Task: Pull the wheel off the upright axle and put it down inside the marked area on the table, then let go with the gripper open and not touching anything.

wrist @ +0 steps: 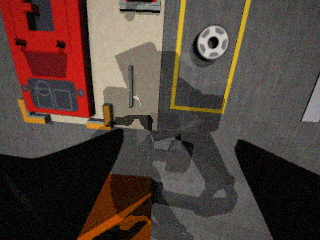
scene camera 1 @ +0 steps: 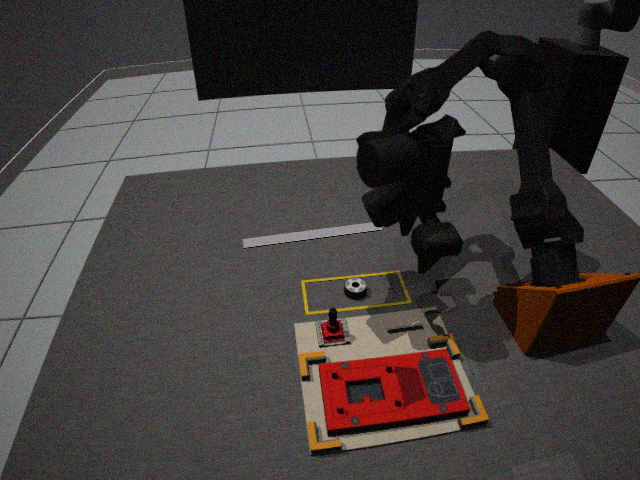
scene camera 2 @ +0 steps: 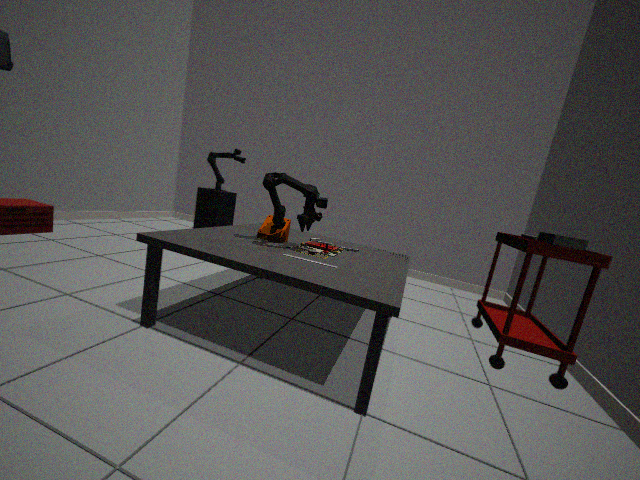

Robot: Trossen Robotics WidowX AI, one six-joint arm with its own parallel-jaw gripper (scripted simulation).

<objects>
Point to a grey wheel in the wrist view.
219, 35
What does my gripper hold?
Nothing.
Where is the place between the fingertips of my gripper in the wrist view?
179, 139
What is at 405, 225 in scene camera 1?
My gripper.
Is my gripper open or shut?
Open.
</objects>
